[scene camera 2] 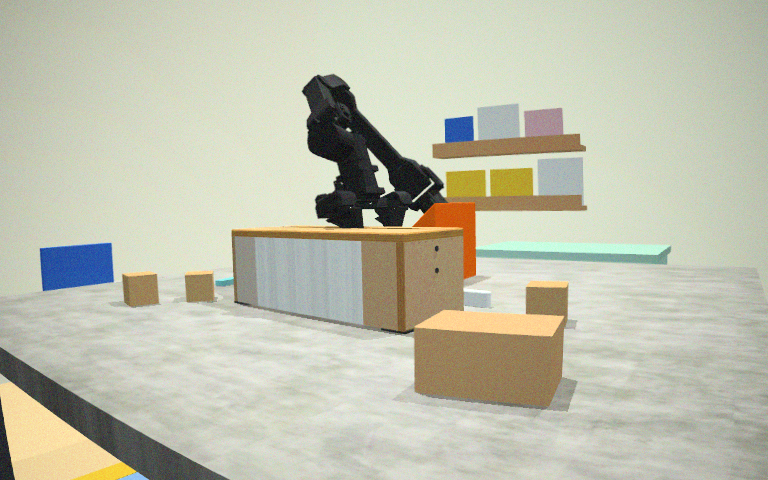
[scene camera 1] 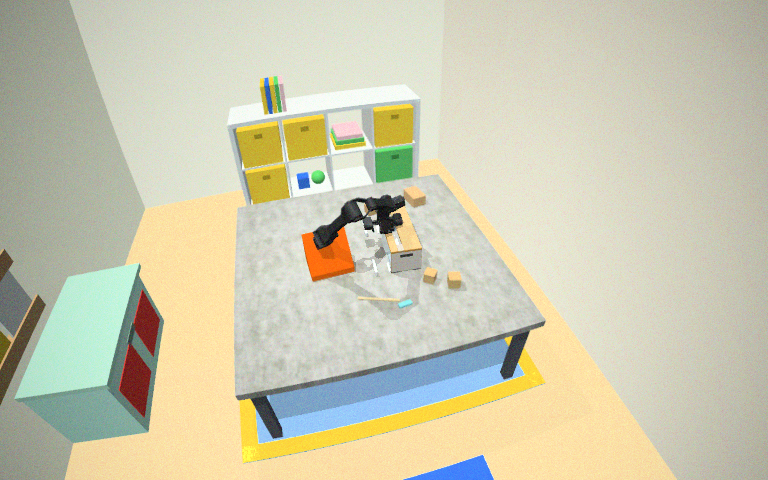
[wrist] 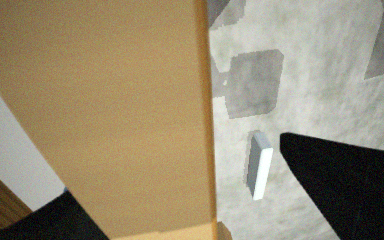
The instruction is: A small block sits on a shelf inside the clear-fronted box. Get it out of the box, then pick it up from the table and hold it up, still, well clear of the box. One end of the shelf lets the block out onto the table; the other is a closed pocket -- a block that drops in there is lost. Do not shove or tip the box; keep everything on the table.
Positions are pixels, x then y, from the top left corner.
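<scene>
There's a wooden box here, and you'd find it in the wrist view (118, 108), in scene camera 1 (403, 250) and also in scene camera 2 (395, 278).
</scene>
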